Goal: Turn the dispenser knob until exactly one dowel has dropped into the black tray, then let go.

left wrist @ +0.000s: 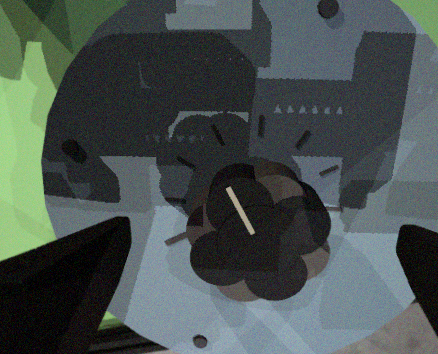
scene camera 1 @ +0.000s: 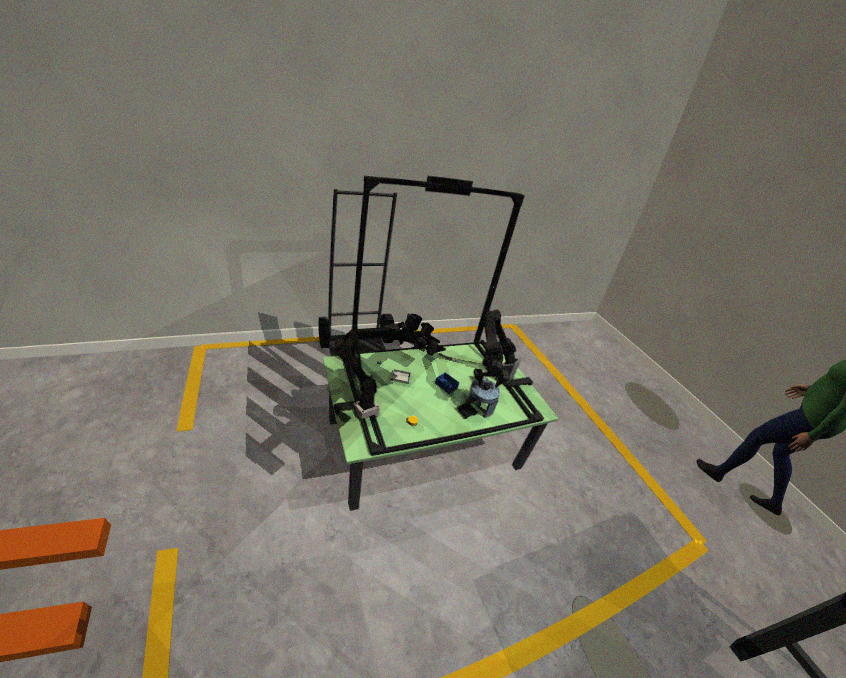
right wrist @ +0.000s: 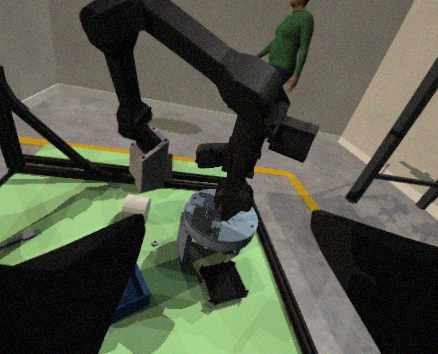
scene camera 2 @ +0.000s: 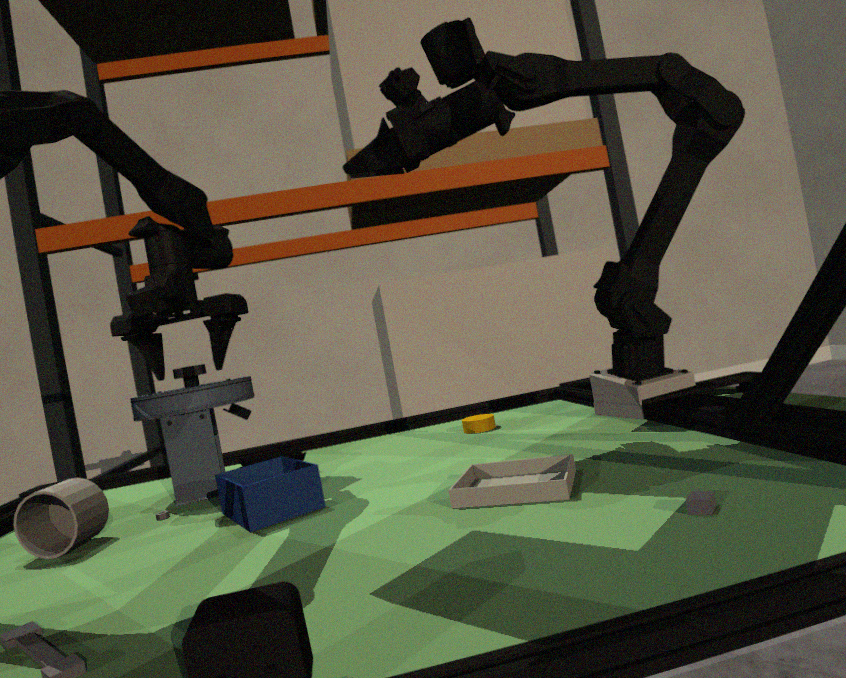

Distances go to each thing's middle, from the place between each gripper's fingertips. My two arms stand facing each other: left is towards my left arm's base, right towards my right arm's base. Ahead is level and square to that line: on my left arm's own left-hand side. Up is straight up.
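Dark lobed knob (left wrist: 257,232): my left hand is 2 cm above it. Counted from my left hand, the blue bin (scene camera 2: 256,496) is 9 cm to the right, 22 cm behind and 14 cm below, and the grey tray (scene camera 2: 551,478) is 32 cm to the right, 35 cm behind and 15 cm below.
Relative to the dark lobed knob, my right gripper is 25 cm to the right of it, 13 cm short of it and 24 cm above it. With distances from my right hand, the blue bin is 16 cm to the left, 8 cm behind and 36 cm below; the grey tray is 7 cm to the right, 22 cm behind and 37 cm below.
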